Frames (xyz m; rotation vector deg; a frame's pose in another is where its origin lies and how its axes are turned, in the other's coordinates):
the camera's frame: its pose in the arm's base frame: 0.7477 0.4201 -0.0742 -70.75 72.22 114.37
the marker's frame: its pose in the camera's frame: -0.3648 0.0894 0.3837 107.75 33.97 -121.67
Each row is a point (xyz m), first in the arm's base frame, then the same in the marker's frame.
Working: the arm's base frame: its pose in the marker's frame: 0.3711 -0.2677 -0.9685 48.07 -30.65 58.87

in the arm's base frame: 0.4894 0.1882 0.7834
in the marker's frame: 0.4089 -0.5990 -0.0868
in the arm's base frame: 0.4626 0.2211 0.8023
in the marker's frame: 0.3674 -0.6198 -0.0839
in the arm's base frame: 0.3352 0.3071 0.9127
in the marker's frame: 0.2336 -0.7536 -0.0827
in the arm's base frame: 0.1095 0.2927 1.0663
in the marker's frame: 0.1470 -1.0000 -0.1635
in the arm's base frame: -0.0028 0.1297 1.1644
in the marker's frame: 0.2439 -1.1808 -0.2455
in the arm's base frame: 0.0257 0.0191 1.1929
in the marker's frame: 0.3556 -1.2178 -0.2467
